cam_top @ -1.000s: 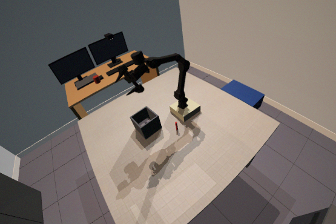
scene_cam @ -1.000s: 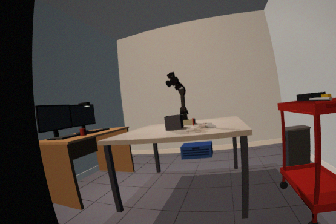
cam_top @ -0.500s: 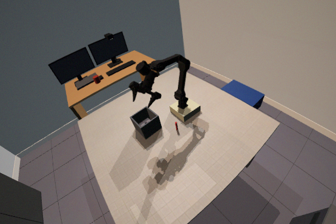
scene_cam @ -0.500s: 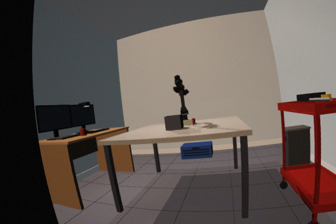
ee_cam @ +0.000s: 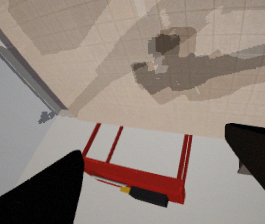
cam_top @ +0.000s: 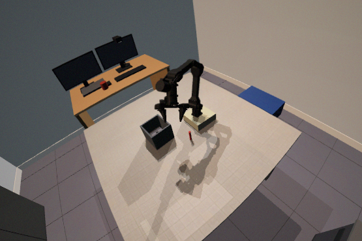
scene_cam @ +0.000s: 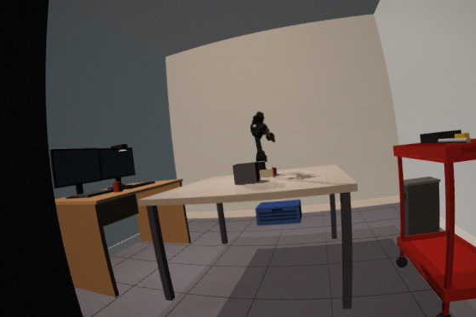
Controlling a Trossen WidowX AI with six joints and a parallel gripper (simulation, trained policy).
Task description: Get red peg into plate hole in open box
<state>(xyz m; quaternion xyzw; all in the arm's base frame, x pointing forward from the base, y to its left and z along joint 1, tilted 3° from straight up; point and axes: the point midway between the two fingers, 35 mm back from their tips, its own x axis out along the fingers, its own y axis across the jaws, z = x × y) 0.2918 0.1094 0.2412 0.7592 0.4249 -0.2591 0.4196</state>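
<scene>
My gripper tip is 120 mm past the red peg, 20 mm to the left of it and 250 mm above it. Round my gripper tip: plate 10 mm ahead, 210 mm to the right, 240 mm below.
</scene>
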